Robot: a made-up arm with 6 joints.
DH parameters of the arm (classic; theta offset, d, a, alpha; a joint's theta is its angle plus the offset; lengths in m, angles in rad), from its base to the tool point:
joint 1: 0 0.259 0 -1.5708
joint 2: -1.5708 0 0.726 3.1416
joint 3: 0 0 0 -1.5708
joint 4: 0 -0.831 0 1.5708
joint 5: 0 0.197 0 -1.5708
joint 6: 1.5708 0 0 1.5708
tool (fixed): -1.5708 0 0 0
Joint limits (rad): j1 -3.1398..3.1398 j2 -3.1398..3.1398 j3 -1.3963..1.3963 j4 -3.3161..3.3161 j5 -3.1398..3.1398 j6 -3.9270..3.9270
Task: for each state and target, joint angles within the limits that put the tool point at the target. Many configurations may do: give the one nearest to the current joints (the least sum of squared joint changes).
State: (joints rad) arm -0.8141 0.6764 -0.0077 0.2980 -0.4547 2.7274
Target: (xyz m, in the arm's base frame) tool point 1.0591 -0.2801 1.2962
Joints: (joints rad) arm -0.1066 0.4972 0.8666 0.5698 -0.4547 2.7274
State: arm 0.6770 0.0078 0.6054 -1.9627 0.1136 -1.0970
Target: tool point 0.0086 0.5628 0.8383
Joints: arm 1.3879 -0.4101 -0.3067 -2.0676 0.1136 -1.0970
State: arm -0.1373 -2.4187 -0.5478 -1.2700 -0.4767 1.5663
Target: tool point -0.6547 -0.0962 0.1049
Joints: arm 0.0414 -3.1042 -0.4800 -1.2128 -0.4767 1.5663
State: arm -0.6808 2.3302 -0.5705 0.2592 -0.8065 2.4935
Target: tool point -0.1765 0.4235 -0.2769
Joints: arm -1.5883 2.5393 -0.7620 0.3670 -0.8065 2.4935
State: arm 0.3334 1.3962 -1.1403 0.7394 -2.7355 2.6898
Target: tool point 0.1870 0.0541 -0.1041
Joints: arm 0.7600 1.0708 -1.2865 1.0986 -2.7355 2.6898
